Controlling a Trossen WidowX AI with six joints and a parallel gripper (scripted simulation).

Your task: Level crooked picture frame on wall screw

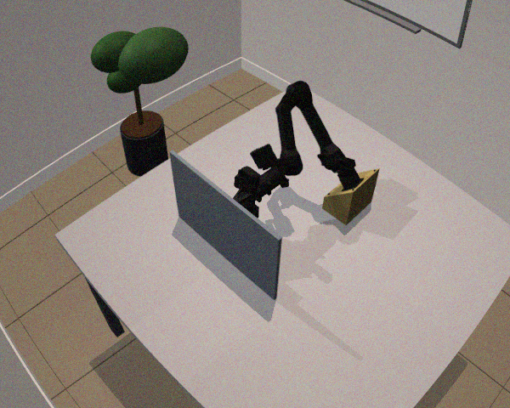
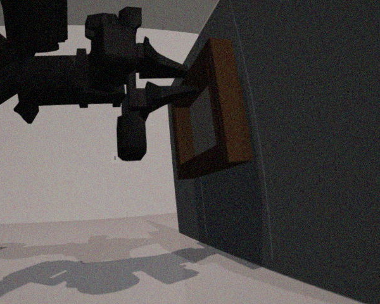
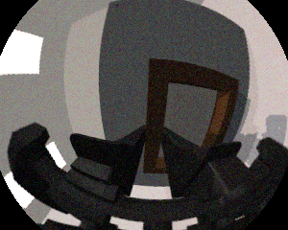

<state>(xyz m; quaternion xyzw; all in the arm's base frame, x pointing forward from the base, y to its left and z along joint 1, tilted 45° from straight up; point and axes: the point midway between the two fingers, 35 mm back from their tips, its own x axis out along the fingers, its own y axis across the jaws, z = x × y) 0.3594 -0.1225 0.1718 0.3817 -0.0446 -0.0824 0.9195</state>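
Right now the brown wooden picture frame is 1 cm ahead of my gripper tip and 5 cm below it. Also, from my gripper tip: dark grey wall panel 2 cm ahead, 1 cm to the right, 6 cm below.
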